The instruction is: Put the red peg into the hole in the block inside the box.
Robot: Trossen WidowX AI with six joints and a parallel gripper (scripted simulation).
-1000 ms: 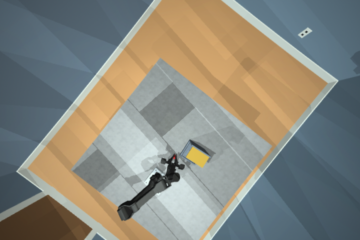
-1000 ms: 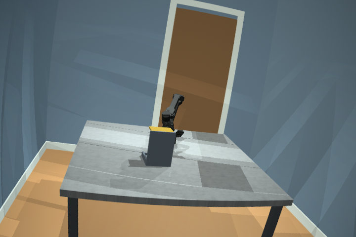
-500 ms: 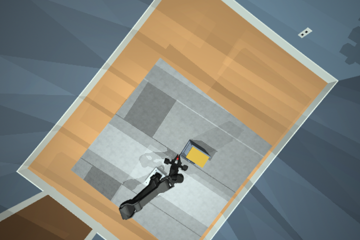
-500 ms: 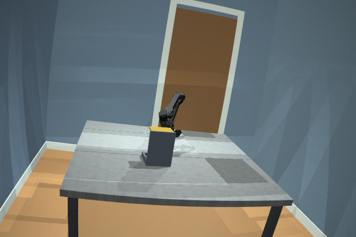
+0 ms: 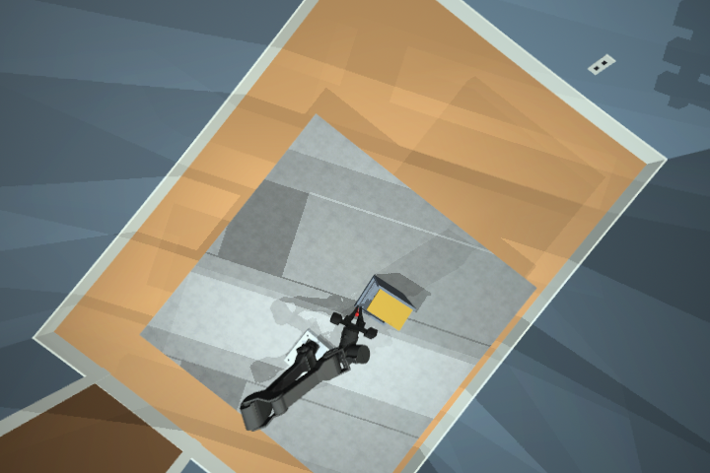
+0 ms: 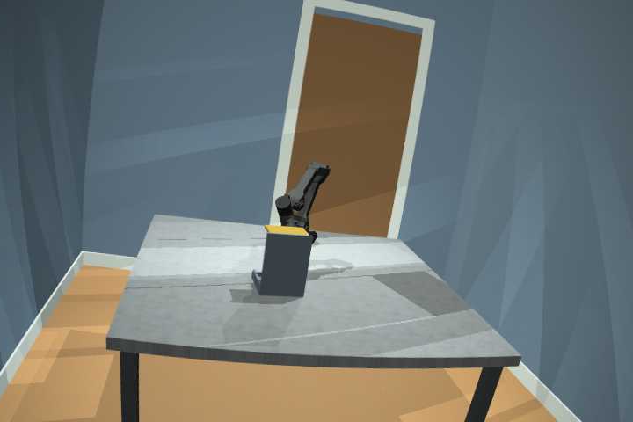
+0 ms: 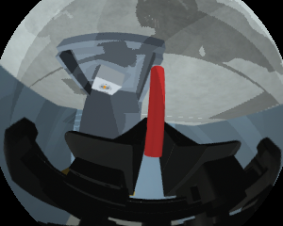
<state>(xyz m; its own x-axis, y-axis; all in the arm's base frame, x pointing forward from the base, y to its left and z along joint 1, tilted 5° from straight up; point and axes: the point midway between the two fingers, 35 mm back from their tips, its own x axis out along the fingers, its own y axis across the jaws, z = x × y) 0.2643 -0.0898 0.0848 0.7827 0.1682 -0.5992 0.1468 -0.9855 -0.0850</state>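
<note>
Now: gripper tip 12 cm below the yellow roof, 8 cm to the left of it and 8 cm short of it. Also, from my gripper tip: red peg (3 cm behind, 1 cm below).
</note>
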